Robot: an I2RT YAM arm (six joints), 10 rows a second.
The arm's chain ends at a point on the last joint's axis. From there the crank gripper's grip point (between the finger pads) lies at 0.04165 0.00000 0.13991 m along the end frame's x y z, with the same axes.
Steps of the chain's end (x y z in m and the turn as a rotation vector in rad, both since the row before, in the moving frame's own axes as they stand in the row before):
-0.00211 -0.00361 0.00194 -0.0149 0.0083 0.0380
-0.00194 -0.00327 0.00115 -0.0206 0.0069 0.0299
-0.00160 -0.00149 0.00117 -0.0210 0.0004 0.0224
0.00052 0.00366 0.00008 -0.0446 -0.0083 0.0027
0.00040 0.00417 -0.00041 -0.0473 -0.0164 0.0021
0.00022 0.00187 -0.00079 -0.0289 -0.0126 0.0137
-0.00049 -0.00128 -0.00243 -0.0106 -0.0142 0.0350
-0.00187 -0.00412 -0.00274 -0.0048 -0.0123 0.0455
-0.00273 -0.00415 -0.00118 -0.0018 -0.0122 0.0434
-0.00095 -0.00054 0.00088 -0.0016 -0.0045 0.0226
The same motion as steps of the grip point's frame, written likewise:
-0.00102 0.00008 0.00156 -0.0149 0.0083 0.0380
-0.00104 0.00087 0.00082 -0.0206 0.0069 0.0299
-0.00159 0.00238 0.00111 -0.0210 0.0004 0.0224
-0.00065 0.01002 0.00028 -0.0446 -0.0083 0.0027
-0.00191 0.01089 0.00010 -0.0473 -0.0164 0.0021
-0.00158 0.00648 -0.00034 -0.0289 -0.0126 0.0137
-0.00253 0.00163 -0.00187 -0.0106 -0.0142 0.0350
-0.00365 -0.00159 -0.00224 -0.0048 -0.0123 0.0455
-0.00448 -0.00213 -0.00068 -0.0018 -0.0122 0.0434
-0.00159 0.00062 0.00107 -0.0016 -0.0045 0.0226

